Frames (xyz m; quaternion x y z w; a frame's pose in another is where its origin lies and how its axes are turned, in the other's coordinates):
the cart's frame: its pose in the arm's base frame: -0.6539 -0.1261 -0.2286 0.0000 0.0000 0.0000 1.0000
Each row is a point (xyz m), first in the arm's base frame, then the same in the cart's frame.
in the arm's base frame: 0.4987 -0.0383 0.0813
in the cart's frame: 1.1526 0.0878 0.3099
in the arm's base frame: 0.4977 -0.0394 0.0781
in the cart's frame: 1.1516 0.0867 0.3067
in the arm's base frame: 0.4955 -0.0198 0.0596
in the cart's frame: 1.1494 0.1063 0.2882
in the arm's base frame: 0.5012 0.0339 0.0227
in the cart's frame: 1.1551 0.1600 0.2513
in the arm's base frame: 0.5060 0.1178 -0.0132
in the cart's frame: 1.1599 0.2439 0.2154
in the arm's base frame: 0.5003 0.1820 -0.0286
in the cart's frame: 1.1542 0.3081 0.2000
